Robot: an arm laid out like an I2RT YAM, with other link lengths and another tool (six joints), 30 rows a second.
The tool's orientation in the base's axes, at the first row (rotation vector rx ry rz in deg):
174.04, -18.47, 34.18
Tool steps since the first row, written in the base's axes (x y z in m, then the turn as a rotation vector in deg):
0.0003, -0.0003, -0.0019, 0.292, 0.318, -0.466
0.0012, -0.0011, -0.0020, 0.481, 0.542, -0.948
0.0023, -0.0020, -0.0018, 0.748, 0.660, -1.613
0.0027, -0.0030, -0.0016, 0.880, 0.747, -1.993
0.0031, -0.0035, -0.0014, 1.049, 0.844, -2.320
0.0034, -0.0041, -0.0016, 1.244, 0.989, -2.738
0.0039, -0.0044, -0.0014, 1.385, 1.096, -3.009
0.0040, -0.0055, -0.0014, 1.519, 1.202, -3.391
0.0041, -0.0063, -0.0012, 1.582, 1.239, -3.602
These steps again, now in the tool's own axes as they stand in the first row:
-0.0004, 0.0003, 0.0019, 0.026, -0.367, 0.518
0.0005, 0.0008, 0.0024, -0.029, -0.619, 1.019
0.0018, 0.0015, 0.0027, -0.061, -0.783, 1.726
0.0024, 0.0024, 0.0027, -0.102, -0.891, 2.121
0.0030, 0.0028, 0.0027, -0.091, -1.018, 2.480
0.0033, 0.0033, 0.0030, -0.101, -1.195, 2.930
0.0039, 0.0035, 0.0030, -0.097, -1.326, 3.226
0.0042, 0.0046, 0.0032, -0.140, -1.453, 3.622
0.0045, 0.0053, 0.0031, -0.170, -1.500, 3.838

